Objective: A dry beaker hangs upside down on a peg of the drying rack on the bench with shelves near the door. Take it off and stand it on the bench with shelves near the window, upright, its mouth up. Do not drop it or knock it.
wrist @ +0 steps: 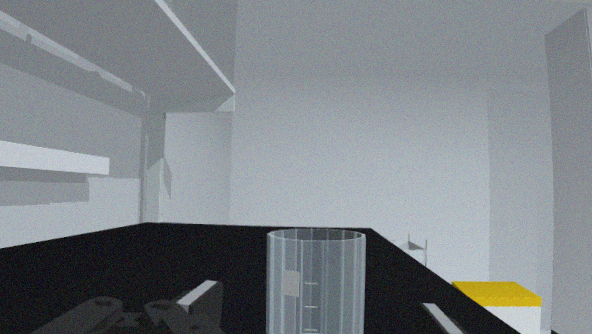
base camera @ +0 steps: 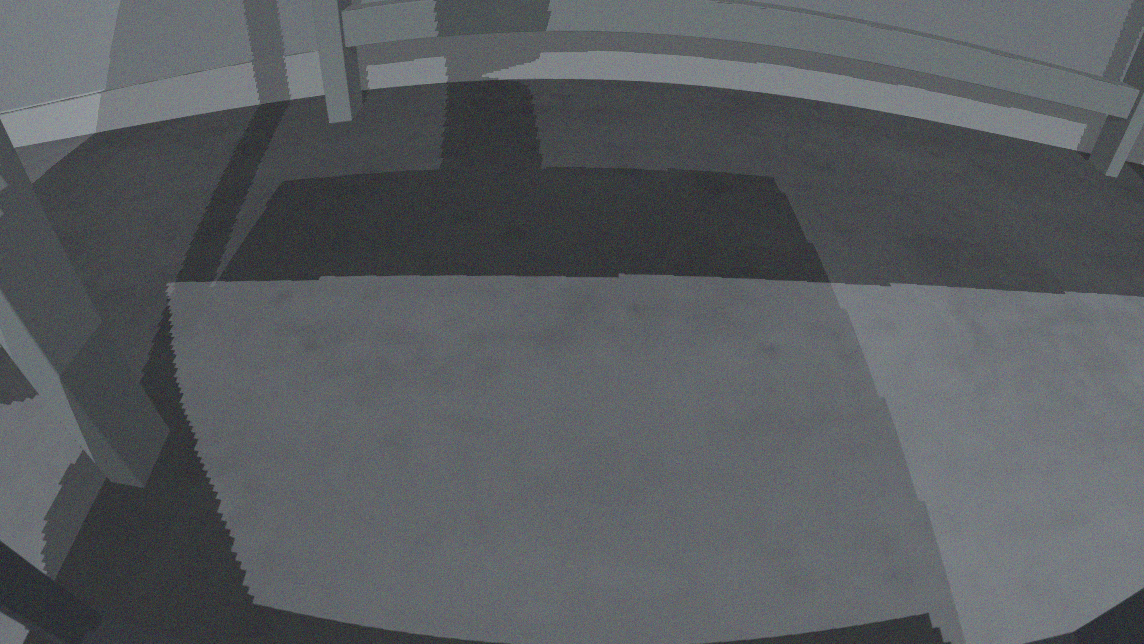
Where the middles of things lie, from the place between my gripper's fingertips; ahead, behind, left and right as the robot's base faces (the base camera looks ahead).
Labels:
Right now the clear glass beaker (wrist: 311, 273) is 100 mm to the right of my hand and 20 mm below it.

